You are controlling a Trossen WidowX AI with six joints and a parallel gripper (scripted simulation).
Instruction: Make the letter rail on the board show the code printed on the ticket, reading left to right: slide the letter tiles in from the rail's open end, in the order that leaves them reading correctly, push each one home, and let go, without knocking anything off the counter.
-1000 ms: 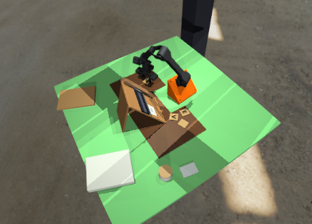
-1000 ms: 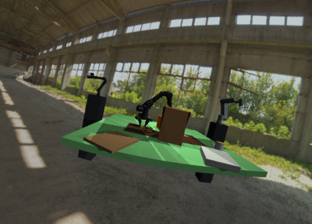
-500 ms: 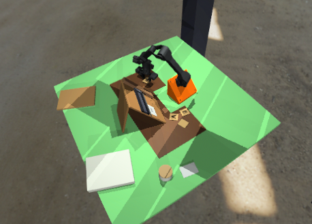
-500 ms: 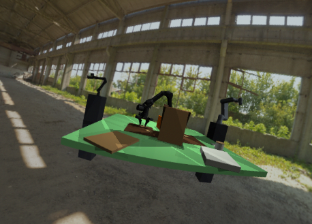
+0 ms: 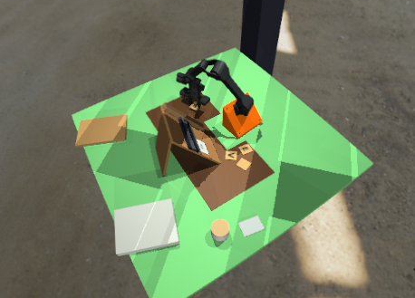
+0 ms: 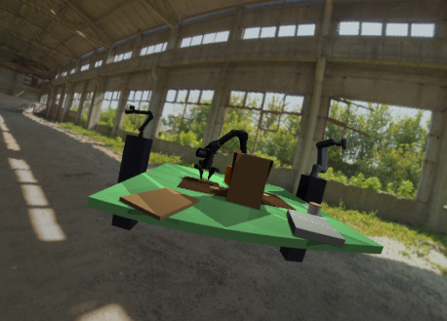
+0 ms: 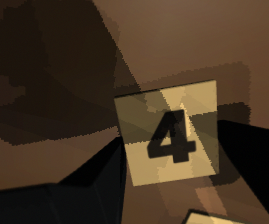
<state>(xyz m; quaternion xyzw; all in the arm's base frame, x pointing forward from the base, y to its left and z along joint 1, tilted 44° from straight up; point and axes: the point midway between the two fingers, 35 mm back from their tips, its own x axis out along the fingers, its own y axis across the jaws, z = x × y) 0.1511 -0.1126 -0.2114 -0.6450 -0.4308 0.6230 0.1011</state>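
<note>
The white ticket is 340 mm to the left of my gripper tip, 140 mm ahead of it and 80 mm above it. The rest, counted from my gripper tip: brown mat: 240 mm to the left, 40 mm ahead, 20 mm below; then white slab: 560 mm ahead, 550 mm to the left, 10 mm below; then tan flat panel: 560 mm ahead, 140 mm to the right, 20 mm below.
</note>
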